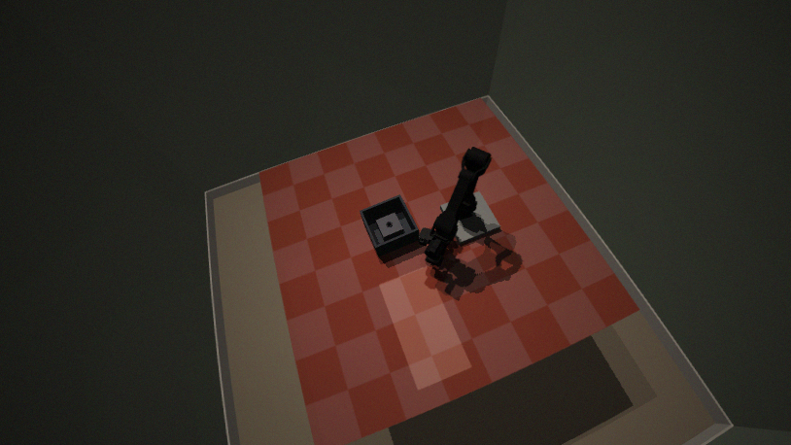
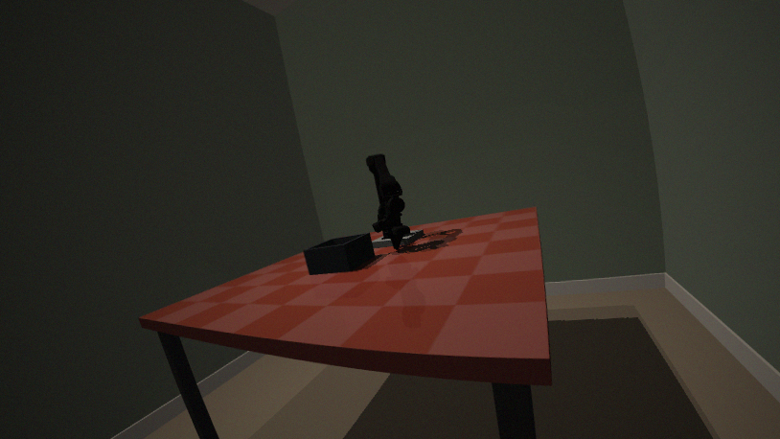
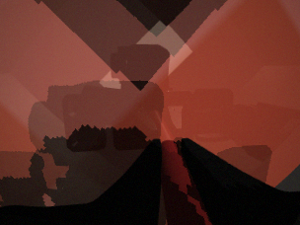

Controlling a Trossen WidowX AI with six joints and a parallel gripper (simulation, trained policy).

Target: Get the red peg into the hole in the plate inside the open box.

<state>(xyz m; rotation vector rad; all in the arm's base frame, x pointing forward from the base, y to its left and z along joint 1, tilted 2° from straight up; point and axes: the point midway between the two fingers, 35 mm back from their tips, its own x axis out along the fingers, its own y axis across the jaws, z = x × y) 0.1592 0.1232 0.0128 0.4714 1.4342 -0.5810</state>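
Right now the red peg is 10 mm to the left of my gripper tip and 30 mm above it. The rest, counted from my gripper tip: box 170 mm ahead, 150 mm to the right, 20 mm above; then grey plate 170 mm ahead, 150 mm to the right, 40 mm above.
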